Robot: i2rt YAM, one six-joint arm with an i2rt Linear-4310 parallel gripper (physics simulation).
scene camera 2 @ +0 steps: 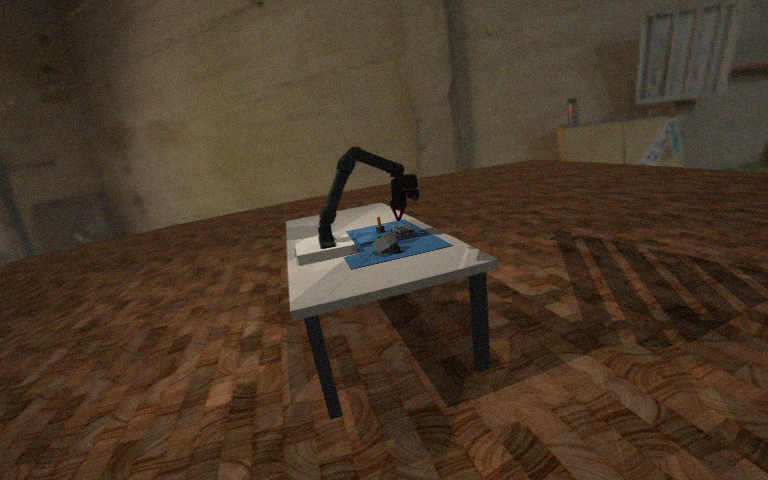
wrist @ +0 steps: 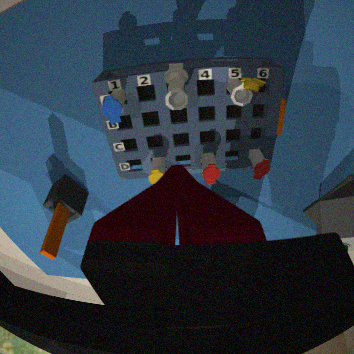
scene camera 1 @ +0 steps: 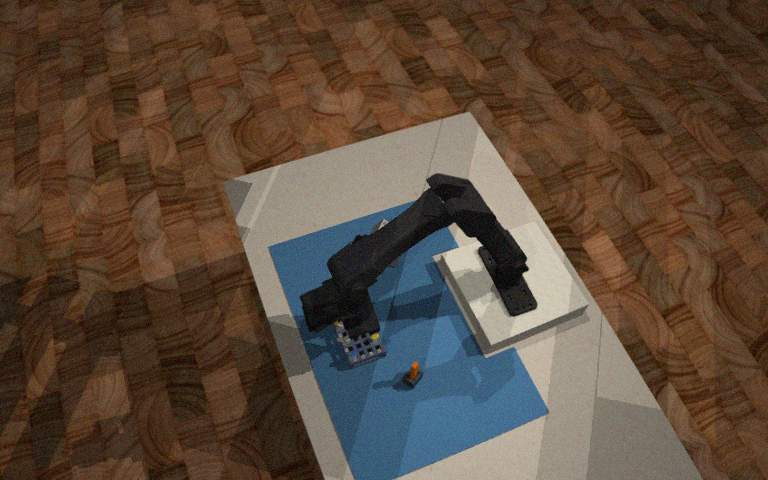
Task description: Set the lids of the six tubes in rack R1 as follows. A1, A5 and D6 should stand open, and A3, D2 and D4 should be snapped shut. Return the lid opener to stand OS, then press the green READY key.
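Seen in the pictures: gripper, fingertip midpoint: [scene camera 2: 398, 220] [wrist: 176, 174] [scene camera 1: 362, 329]; arm's base at its link origin: [scene camera 2: 326, 241] [scene camera 1: 506, 278].
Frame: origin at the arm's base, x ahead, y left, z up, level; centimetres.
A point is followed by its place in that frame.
Rack R1 [scene camera 1: 370, 357] @(z -1.6, x 37.0, y 8.0 cm) [scene camera 2: 403, 230] @(z -1.5, x 37.9, y -1.4 cm) [wrist: 192, 127] @(z -1.6, x 37.8, y 1.6 cm) stands on the mat. In the wrist view, A1 has a blue lid [wrist: 112, 108] @(z 0.3, x 40.4, y 6.5 cm) that looks shut. A3 shows a pale rim [wrist: 176, 99] @(z -0.5, x 40.4, y 2.7 cm) with a grey lid [wrist: 176, 75] @(z 1.0, x 42.4, y 2.6 cm) behind, seemingly open. A5's white rim [wrist: 241, 95] @(z -0.5, x 40.6, y -1.4 cm) is open, its yellow lid [wrist: 253, 84] @(z 1.3, x 42.0, y -1.4 cm) beside it. D2's yellow lid [wrist: 156, 176] @(z 0.3, x 34.9, y 4.3 cm), D4's red lid [wrist: 211, 174] @(z 0.3, x 34.9, y 0.4 cm) and D6's red lid [wrist: 261, 169] @(z 0.3, x 35.2, y -3.4 cm) look shut. The orange-handled lid opener [scene camera 1: 415, 370] @(z 2.1, x 29.4, y 15.4 cm) [scene camera 2: 378, 222] @(z 1.2, x 28.9, y 14.5 cm) [wrist: 55, 231] @(z 1.5, x 29.7, y 14.6 cm) stands in its dark stand [wrist: 67, 192] @(z -2.7, x 30.7, y 14.1 cm). My gripper [scene camera 2: 398, 219] @(z 2.7, x 37.2, y 2.9 cm) [wrist: 176, 174] @(z 2.7, x 37.2, y 2.9 cm) is shut, empty, above the rack.
A grey slanted box [scene camera 2: 386, 243] @(z 0.4, x 24.0, y -24.1 cm) [wrist: 337, 212] @(z -1.1, x 26.5, y -16.8 cm) stands on the blue mat [scene camera 1: 453, 421] @(z -4.6, x 24.4, y 27.1 cm); the arm partly hides it in scene camera 1. A small green spot [wrist: 346, 247] @(z 2.6, x 23.4, y -18.4 cm) shows by it in the wrist view. The arm's white base block [scene camera 1: 557, 271] @(z 0.3, x -12.7, y 2.5 cm) [scene camera 2: 317, 254] @(z -1.5, x -5.4, y -12.7 cm) is beside the mat.
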